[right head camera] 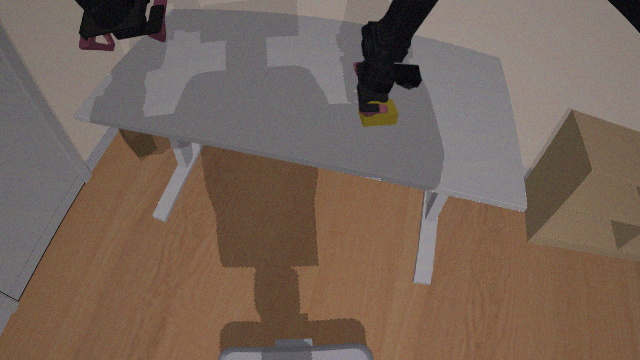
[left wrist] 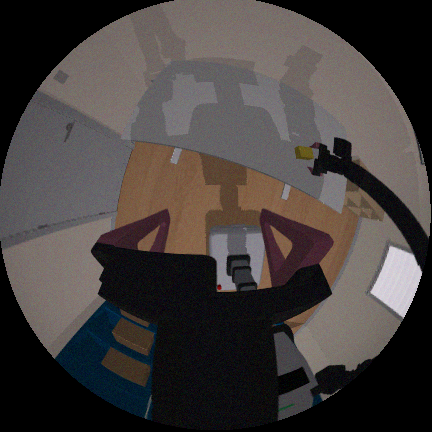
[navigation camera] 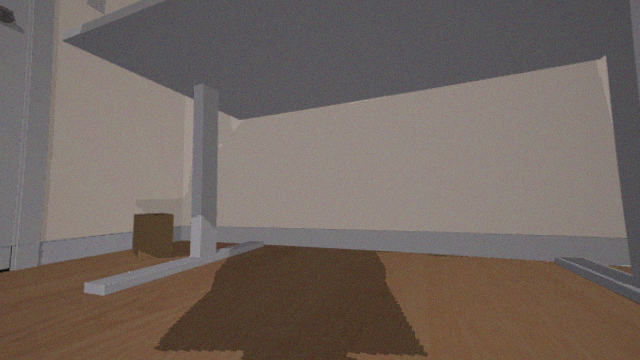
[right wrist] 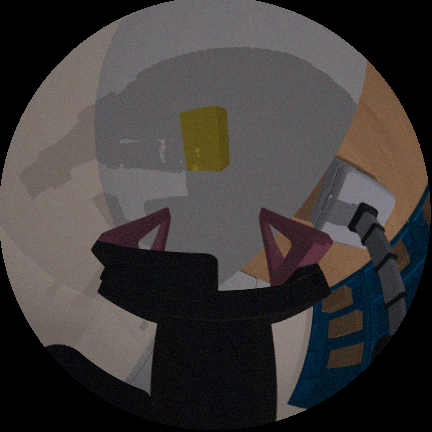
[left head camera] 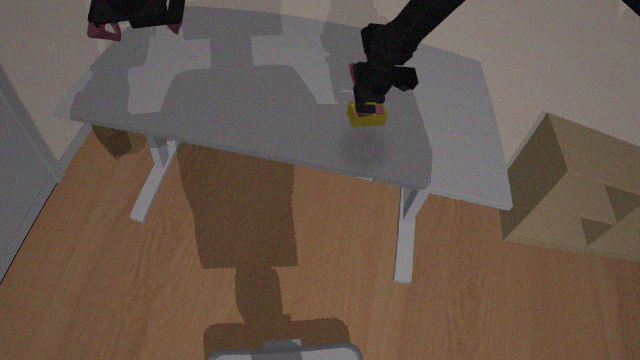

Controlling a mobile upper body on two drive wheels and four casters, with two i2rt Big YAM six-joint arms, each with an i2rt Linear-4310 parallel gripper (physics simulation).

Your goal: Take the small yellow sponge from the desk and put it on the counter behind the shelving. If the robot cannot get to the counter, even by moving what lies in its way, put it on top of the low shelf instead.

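Frame: origin at the left arm's base, x ahead, y left, z up, level; centimetres.
Where they show: left gripper, between the fingertips: (right head camera: 138,43) (left wrist: 214,213) (left head camera: 148,34); right gripper, between the fingertips: (right head camera: 365,99) (left wrist: 308,156) (right wrist: 214,212) (left head camera: 358,99).
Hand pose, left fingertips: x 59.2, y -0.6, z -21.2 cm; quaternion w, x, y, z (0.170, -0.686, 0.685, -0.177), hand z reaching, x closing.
Observation:
After its pixels a point has its place.
The small yellow sponge (left head camera: 370,121) @(x 83.4, y -50.5, z -67.1 cm) (right head camera: 382,119) @(x 83.4, y -50.8, z -66.5 cm) (left wrist: 304,152) @(x 85.7, y -48.7, z -64.5 cm) (right wrist: 202,140) @(x 85.9, y -50.0, z -64.5 cm) lies on the grey desk (left head camera: 250,110) @(x 90.6, y -16.7, z -68.9 cm) (right head camera: 270,115) @(x 88.7, y -19.4, z -69.0 cm) (right wrist: 280,100) @(x 75.2, y -57.8, z -69.0 cm). My right gripper (left head camera: 361,92) @(x 80.5, y -44.2, z -56.1 cm) (right head camera: 365,90) @(x 80.5, y -44.2, z -56.1 cm) (left wrist: 308,156) @(x 80.5, y -44.2, z -56.1 cm) (right wrist: 214,212) @(x 80.5, y -44.2, z -56.1 cm) is open and empty above the desk near the sponge. In the right wrist view the sponge lies beyond the fingertips, slightly left of midway; in the head views a finger covers part of it. My left gripper (left head camera: 147,34) @(x 59.2, y -0.6, z -21.2 cm) (right head camera: 136,45) @(x 59.2, y -0.6, z -21.2 cm) (left wrist: 214,213) @(x 59.2, y -0.6, z -21.2 cm) is open and empty at the upper left of the head views. A beige shelf unit (left head camera: 590,145) @(x 87.2, y -170.6, z -80.0 cm) (right head camera: 610,145) @(x 85.9, y -163.4, z -80.0 cm) stands right of the desk. The counter does not show.
A brown box (left head camera: 116,142) @(x 137.6, y 57.2, z -129.5 cm) (right head camera: 141,145) @(x 137.4, y 57.4, z -130.9 cm) (navigation camera: 154,234) @(x 138.3, y 56.6, z -131.2 cm) stands on the floor by the desk's left end. A grey door (left head camera: 25,150) @(x 116.7, y 97.6, z -107.5 cm) (right head camera: 40,175) @(x 103.5, y 101.9, z -109.2 cm) (left wrist: 60,165) @(x 89.1, y 106.5, z -53.1 cm) is at the left. Desk legs (left head camera: 404,250) (navigation camera: 205,165) @(x 127.3, y 29.0, z -103.8 cm) stand in front of me. Blue shelving with brown boxes (left wrist: 132,337) @(x -83.2, y 89.3, z -67.8 cm) (right wrist: 345,324) @(x -84.3, y 86.1, z -72.7 cm) is behind me.

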